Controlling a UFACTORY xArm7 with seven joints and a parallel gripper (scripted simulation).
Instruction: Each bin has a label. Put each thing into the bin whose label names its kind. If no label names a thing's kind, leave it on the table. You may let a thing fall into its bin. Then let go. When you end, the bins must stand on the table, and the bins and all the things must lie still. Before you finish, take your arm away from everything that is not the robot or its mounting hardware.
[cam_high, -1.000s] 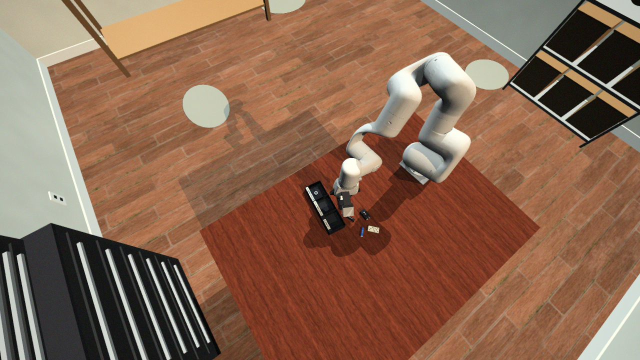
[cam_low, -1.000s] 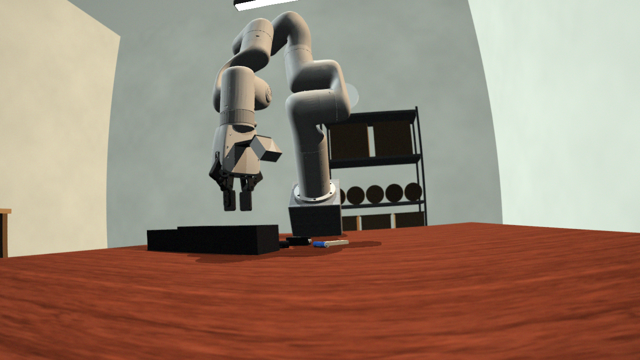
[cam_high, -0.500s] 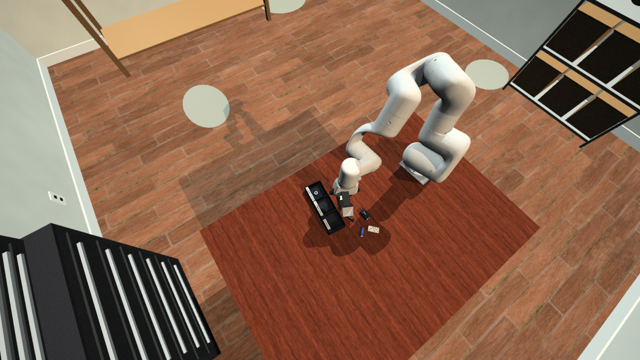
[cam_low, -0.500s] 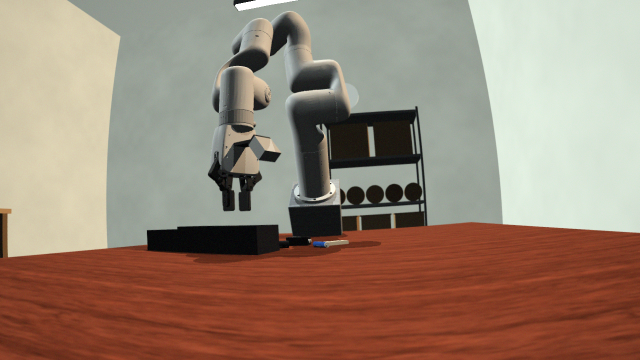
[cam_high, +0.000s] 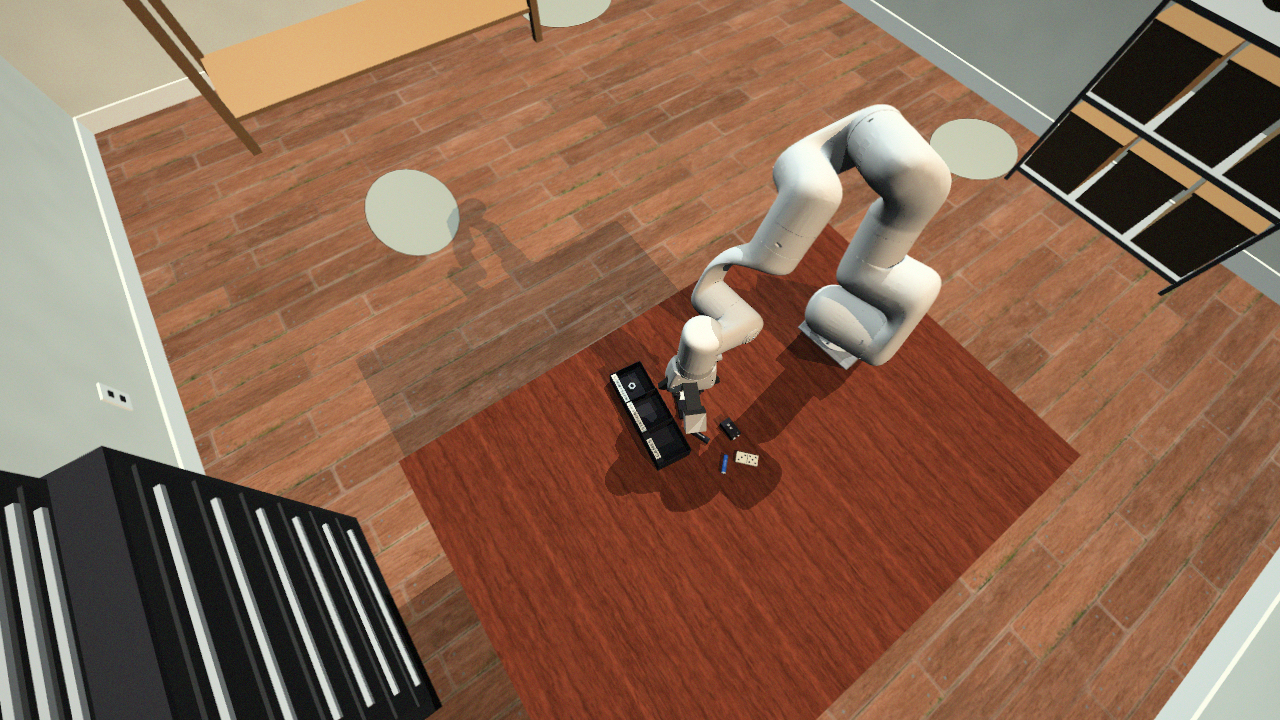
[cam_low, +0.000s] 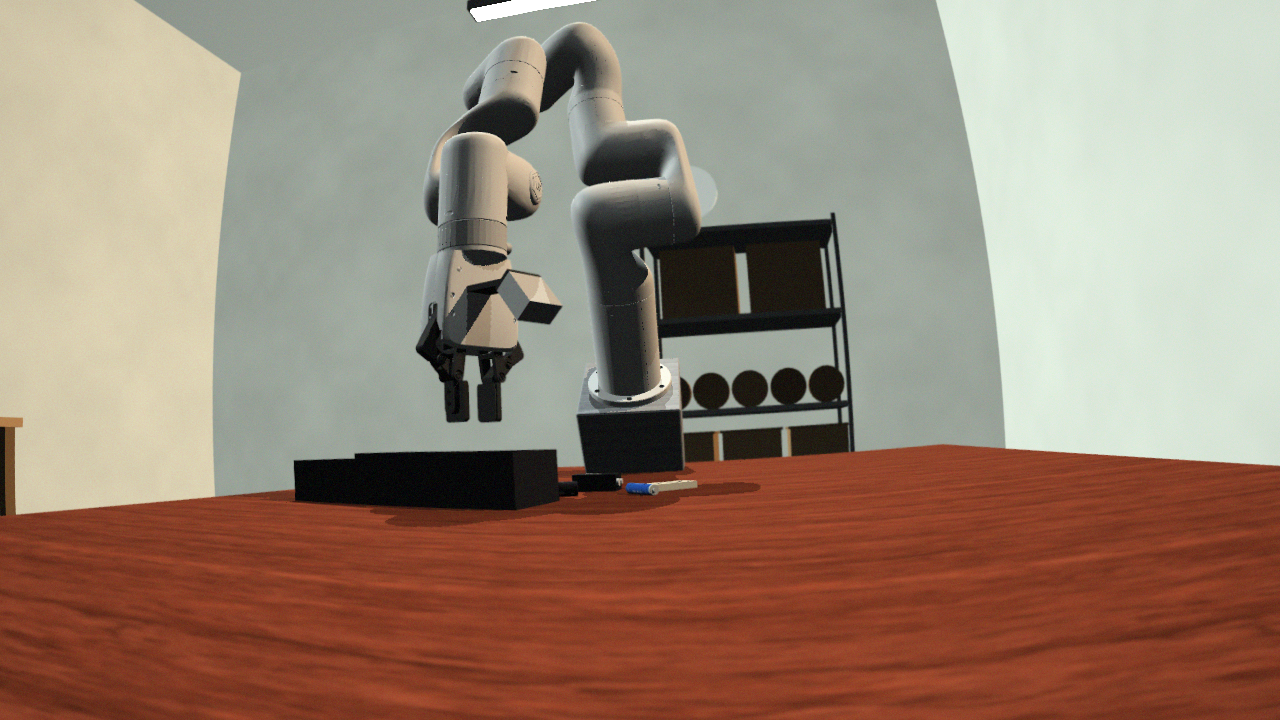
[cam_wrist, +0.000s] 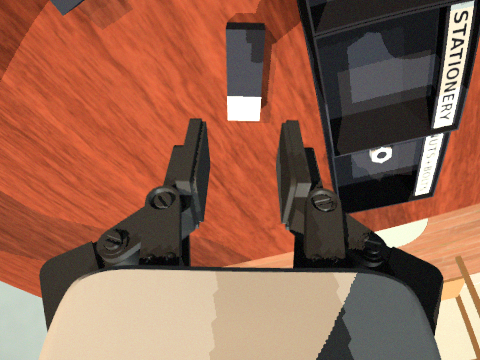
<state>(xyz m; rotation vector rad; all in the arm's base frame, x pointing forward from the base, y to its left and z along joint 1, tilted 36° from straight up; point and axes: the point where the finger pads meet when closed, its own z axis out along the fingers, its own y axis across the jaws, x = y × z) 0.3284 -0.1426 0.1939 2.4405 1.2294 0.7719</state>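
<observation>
My gripper is now 8 cm short of the black bin row, 7 cm above it and 4 cm to the left of it. The rest, counted from my hand: nut: 12 cm to the right, 8 cm below, 6 cm ahead; black cylindrical battery: 9 cm below, 8 cm to the left, 3 cm ahead; black boxy battery: 13 cm to the left, 9 cm below, 4 cm behind.
</observation>
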